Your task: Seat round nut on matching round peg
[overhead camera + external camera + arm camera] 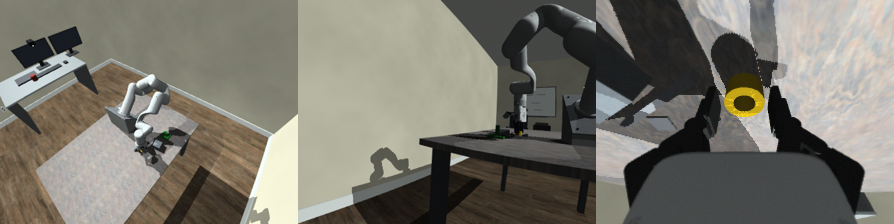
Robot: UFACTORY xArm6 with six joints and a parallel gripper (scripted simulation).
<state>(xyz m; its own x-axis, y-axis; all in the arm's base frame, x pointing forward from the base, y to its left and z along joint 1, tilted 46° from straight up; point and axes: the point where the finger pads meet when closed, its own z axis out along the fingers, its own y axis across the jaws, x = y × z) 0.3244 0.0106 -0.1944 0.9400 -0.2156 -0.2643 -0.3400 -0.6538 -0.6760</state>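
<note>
Now: hand 12 cm to the right of the grey block, 8 cm short of it and 1 cm above it.
</note>
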